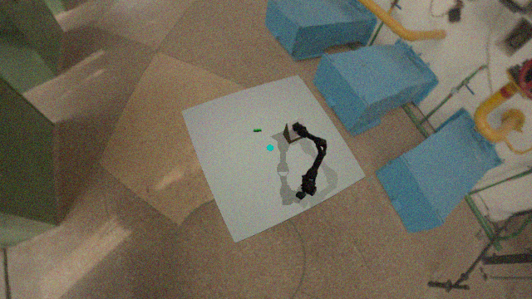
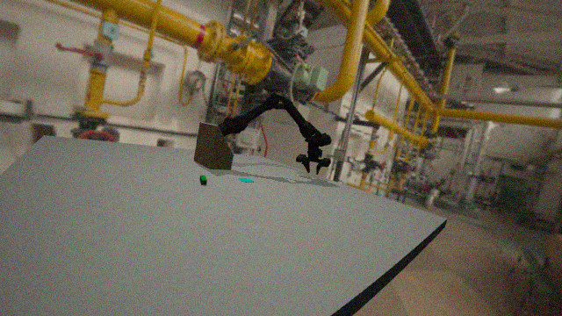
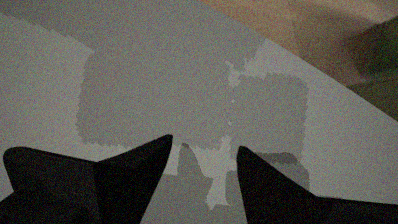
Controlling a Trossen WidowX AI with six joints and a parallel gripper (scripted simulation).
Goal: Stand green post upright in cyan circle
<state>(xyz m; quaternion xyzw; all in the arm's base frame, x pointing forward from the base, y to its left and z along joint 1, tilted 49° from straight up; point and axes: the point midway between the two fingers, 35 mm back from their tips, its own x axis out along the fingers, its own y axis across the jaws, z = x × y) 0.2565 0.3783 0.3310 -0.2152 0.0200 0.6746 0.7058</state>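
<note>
Now: gripper tip 71 cm to the left of the green post and 1 cm above it. From my gripper tip the other things lie so: cyan circle (51 cm to the right, 2 cm below).
</note>
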